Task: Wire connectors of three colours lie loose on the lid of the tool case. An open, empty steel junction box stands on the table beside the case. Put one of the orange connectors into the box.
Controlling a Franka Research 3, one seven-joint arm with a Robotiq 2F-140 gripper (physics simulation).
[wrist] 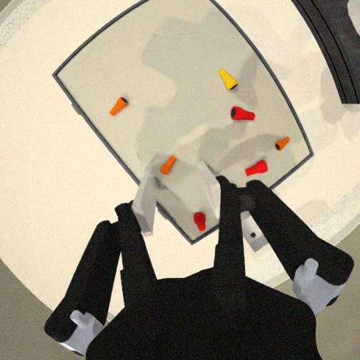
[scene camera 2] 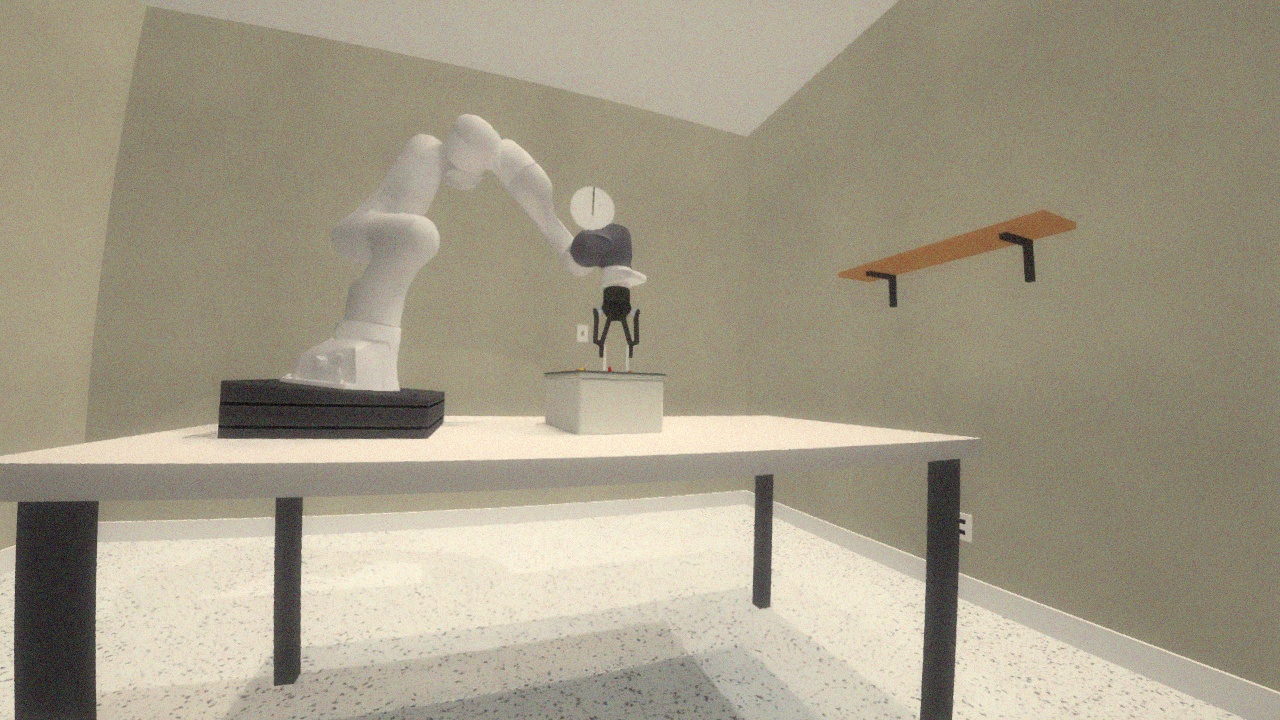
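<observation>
The tool case (scene camera 2: 617,404) (wrist: 115,60) stands on the table. On its lid, in the wrist view, lie three orange connectors: one (wrist: 118,106) at the left, one (wrist: 168,165) near the fingertips and a small one (wrist: 283,143) at the right. My gripper (scene camera 2: 615,365) (wrist: 175,180) is partly open and empty, pointing down with its fingertips low over the lid. The near orange connector shows between the fingertips in the wrist view; the exact height gap is unclear. A grey metal part with a dark hole (wrist: 258,243), apparently the junction box, shows behind the right finger, mostly hidden.
Red connectors (wrist: 243,114) (wrist: 257,168) (wrist: 200,220) and a yellow one (wrist: 228,80) also lie on the lid. The arm's black base block (scene camera 2: 331,410) (wrist: 327,50) stands on the table (scene camera 2: 483,479). A wooden shelf (scene camera 2: 957,246) is on the right wall.
</observation>
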